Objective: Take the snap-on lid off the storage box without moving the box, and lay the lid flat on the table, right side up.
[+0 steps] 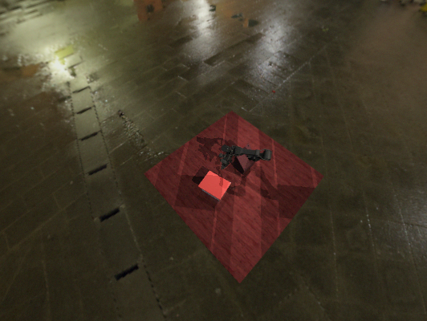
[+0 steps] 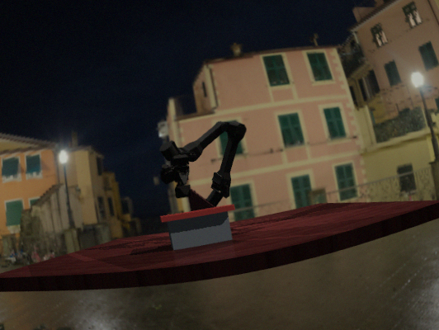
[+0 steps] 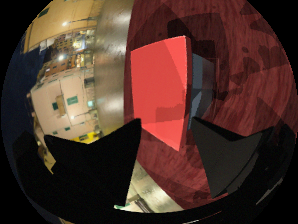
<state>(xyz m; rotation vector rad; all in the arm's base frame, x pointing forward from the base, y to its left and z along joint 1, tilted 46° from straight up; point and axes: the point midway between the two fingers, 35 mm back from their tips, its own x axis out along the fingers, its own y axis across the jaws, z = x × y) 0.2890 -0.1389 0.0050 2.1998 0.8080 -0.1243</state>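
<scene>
The red lid lies 130 mm ahead of my gripper tip, 20 mm to the left of it and 90 mm below it. Round my gripper tip: grey storage box: 130 mm ahead, 20 mm to the left, 140 mm below.
</scene>
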